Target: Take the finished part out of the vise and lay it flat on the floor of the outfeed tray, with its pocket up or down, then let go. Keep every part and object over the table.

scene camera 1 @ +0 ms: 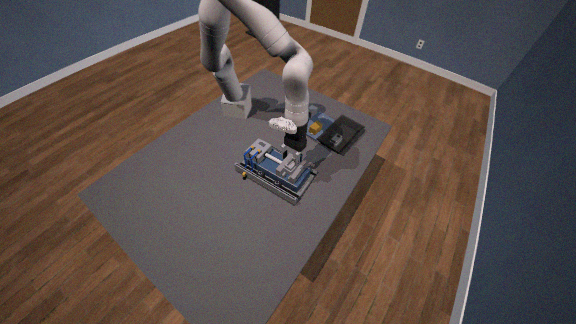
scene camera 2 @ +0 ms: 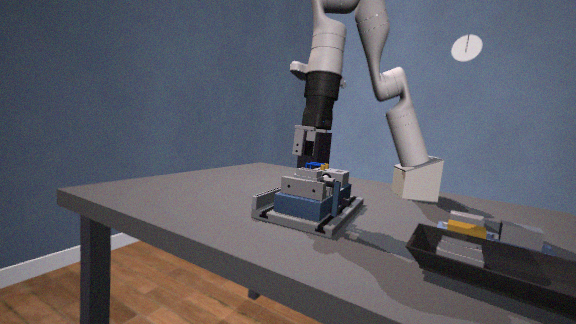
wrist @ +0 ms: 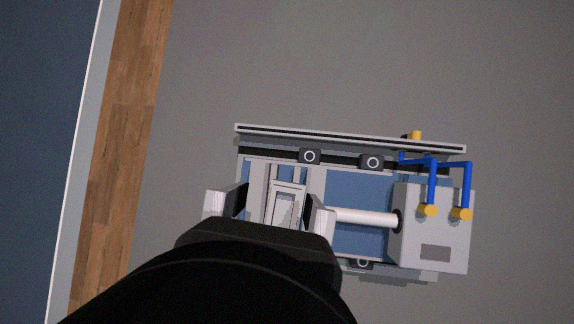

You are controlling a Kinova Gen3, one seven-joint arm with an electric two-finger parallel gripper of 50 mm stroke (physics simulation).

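Where they show: gripper, between the fingertips: (scene camera 1: 290, 161) (scene camera 2: 303, 155) (wrist: 275, 200); arm's base, origin of its link: (scene camera 1: 233, 93) (scene camera 2: 414, 162).
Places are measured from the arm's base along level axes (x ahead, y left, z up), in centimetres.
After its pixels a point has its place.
The vise (scene camera 1: 272, 163) {y -13.0, x 42.5, z -5.8 cm} (scene camera 2: 302, 206) {y -7.4, x 56.3, z -7.3 cm} (wrist: 357, 190) {y -14.7, x 42.8, z -5.8 cm} stands on the table with its blue bed and grey jaws. The finished part (wrist: 285, 202) {y -11.1, x 50.6, z -1.7 cm}, a grey block with its pocket facing up, sits between the jaws. My gripper (scene camera 1: 291, 153) {y -11.8, x 51.3, z 2.9 cm} (scene camera 2: 306, 146) {y -11.8, x 51.3, z 2.9 cm} (wrist: 275, 200) {y -11.8, x 51.3, z 2.9 cm} is open and empty above the part; in the wrist view one fingertip appears on each side of it, towards the jaws. The palm hides the part's near end. The dark outfeed tray (scene camera 1: 353, 131) {y 33.7, x 53.1, z -10.6 cm} (scene camera 2: 419, 245) {y 15.0, x 53.5, z -8.8 cm} lies apart from the vise and holds another grey part (scene camera 1: 336, 139) {y 20.5, x 51.4, z -8.6 cm} (scene camera 2: 460, 254) {y 20.5, x 52.9, z -8.5 cm}.
Blue bent handles (scene camera 1: 248, 159) {y -18.9, x 34.0, z -5.9 cm} (wrist: 432, 182) {y -17.8, x 37.3, z -0.8 cm} with yellow ends stand at the vise's fixed end. A yellow block (scene camera 1: 315, 128) {y 17.8, x 40.2, z -7.4 cm} (scene camera 2: 466, 229) {y 20.0, x 40.9, z -7.7 cm} sits on a light blue plate beside the tray. The table edge runs beyond the tray and the vise's far end.
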